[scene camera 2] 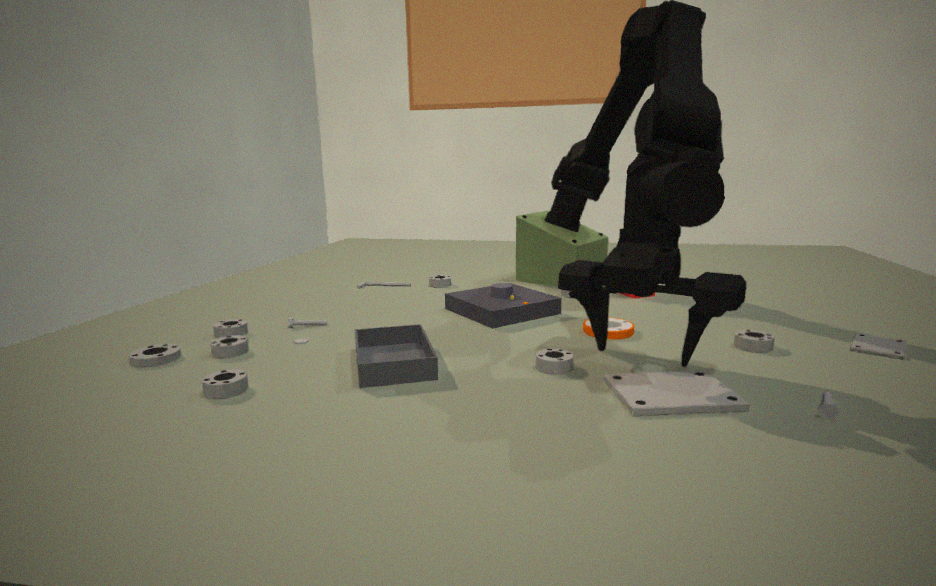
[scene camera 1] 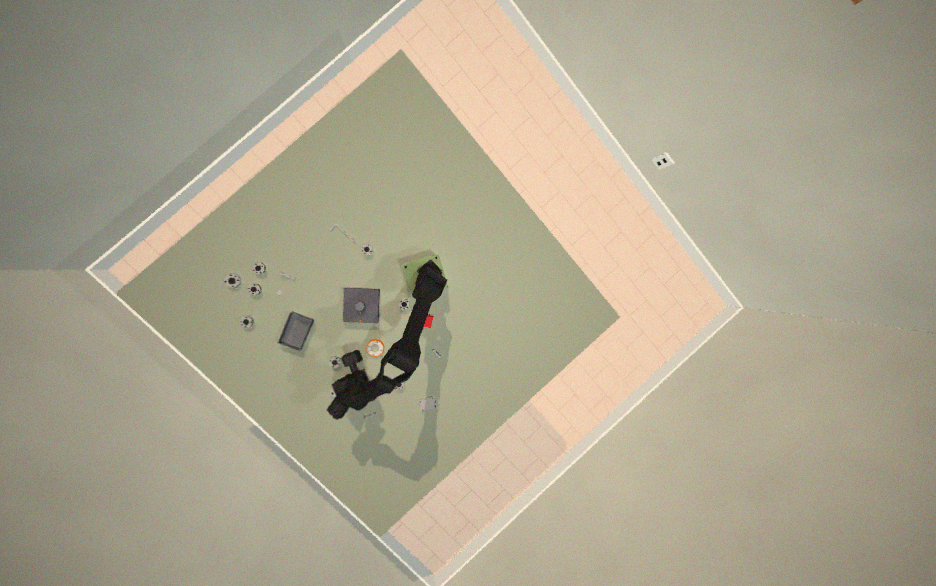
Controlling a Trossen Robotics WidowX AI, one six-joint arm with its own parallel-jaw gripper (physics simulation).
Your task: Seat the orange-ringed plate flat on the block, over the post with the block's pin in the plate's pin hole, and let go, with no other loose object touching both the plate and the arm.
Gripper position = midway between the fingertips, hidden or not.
Observation:
In view: the gripper (scene camera 2: 641, 357), a dark tray (scene camera 2: 393, 355) and a dark square block (scene camera 2: 477, 304).
The dark tray is seen too in scene camera 1 (scene camera 1: 297, 327). The dark square block is seen too in scene camera 1 (scene camera 1: 370, 314).

